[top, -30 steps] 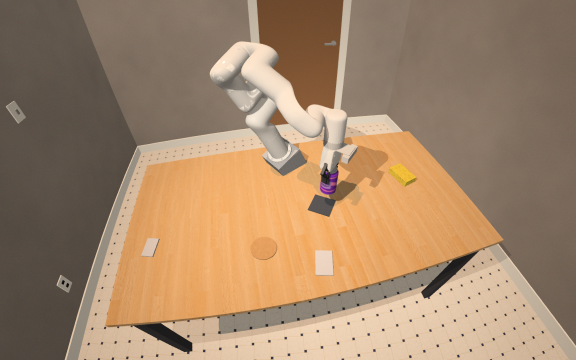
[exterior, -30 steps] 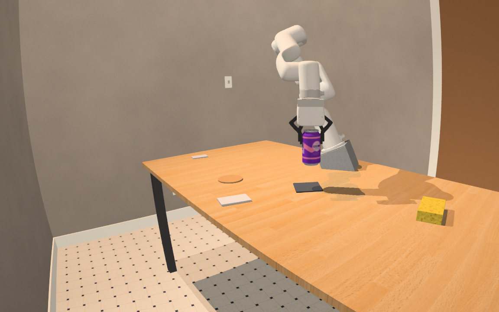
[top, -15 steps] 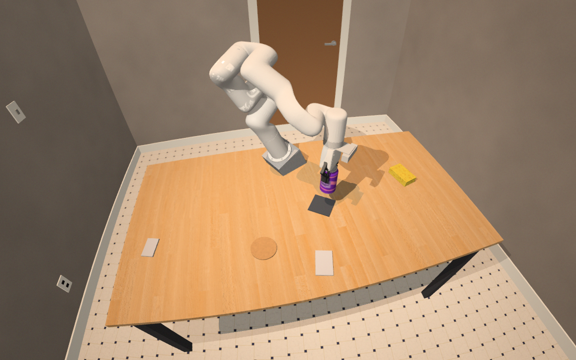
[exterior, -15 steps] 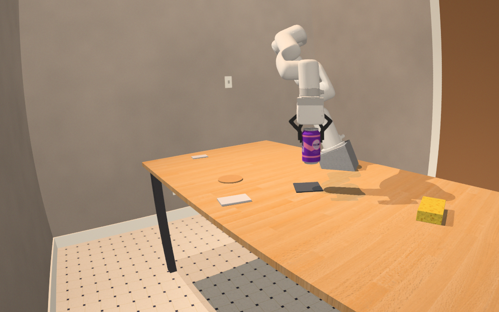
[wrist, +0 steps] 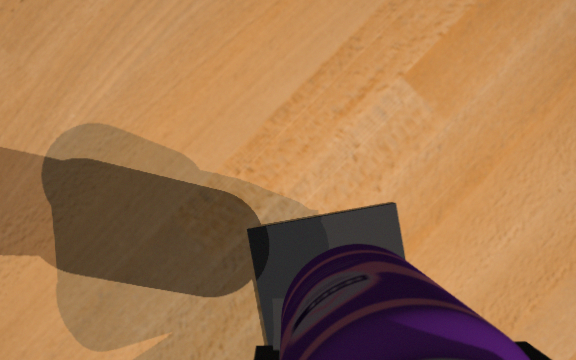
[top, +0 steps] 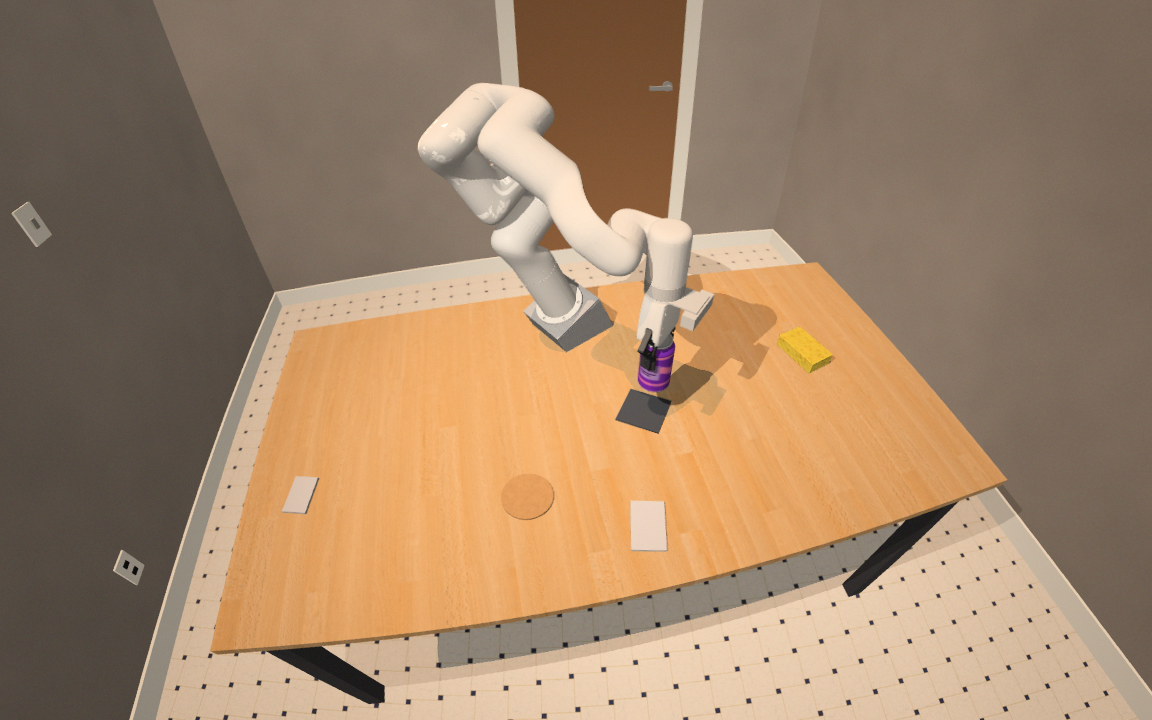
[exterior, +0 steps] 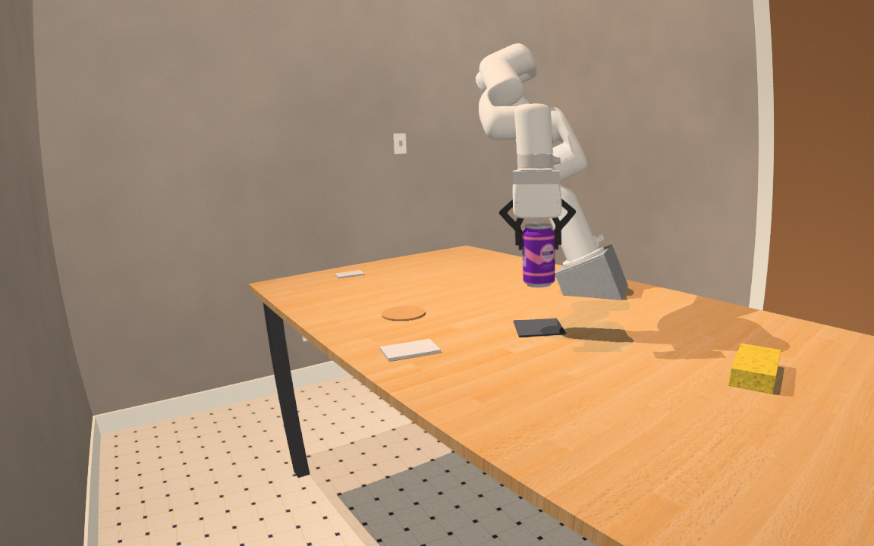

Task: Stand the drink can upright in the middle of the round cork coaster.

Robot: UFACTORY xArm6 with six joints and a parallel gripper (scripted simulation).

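Right now the round cork coaster is 14 cm ahead of my hand, 31 cm to the right of it and 19 cm below it. The rest, counted from my hand: yellow sponge (7 cm behind, 48 cm to the left, 18 cm below); dark square coaster (1 cm behind, 1 cm to the right, 19 cm below); purple drink can (3 cm below).
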